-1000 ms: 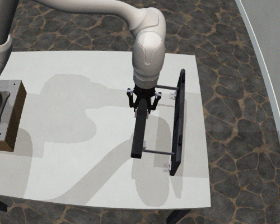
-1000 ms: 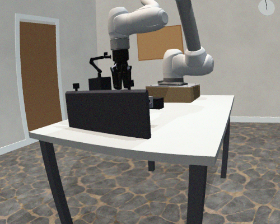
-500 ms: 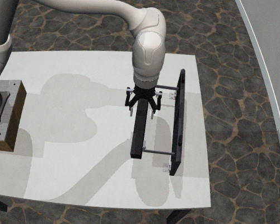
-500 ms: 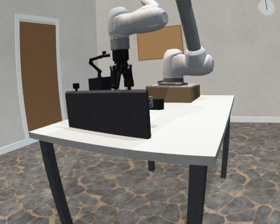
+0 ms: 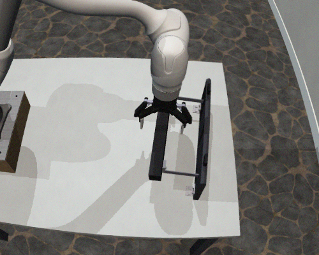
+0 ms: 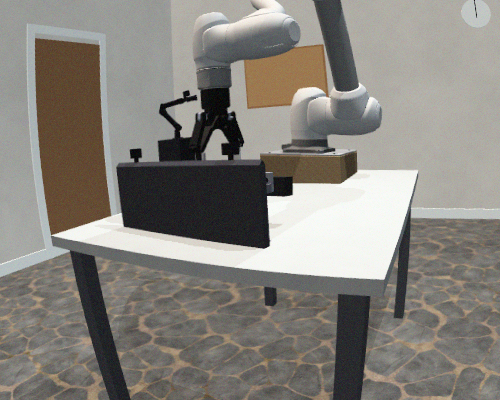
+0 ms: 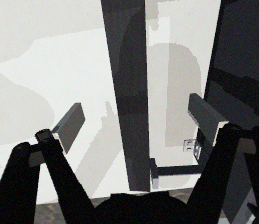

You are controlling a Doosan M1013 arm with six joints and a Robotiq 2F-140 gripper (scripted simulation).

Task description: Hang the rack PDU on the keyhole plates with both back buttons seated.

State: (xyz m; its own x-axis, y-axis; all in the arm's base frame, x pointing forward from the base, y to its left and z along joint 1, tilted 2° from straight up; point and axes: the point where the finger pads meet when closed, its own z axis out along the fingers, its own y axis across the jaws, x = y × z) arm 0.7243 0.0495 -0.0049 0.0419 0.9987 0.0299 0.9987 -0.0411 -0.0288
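Right now the rack PDU is 30 mm below my hand and 20 mm ahead of it. Round my hand: black panel 160 mm ahead, 50 mm below.
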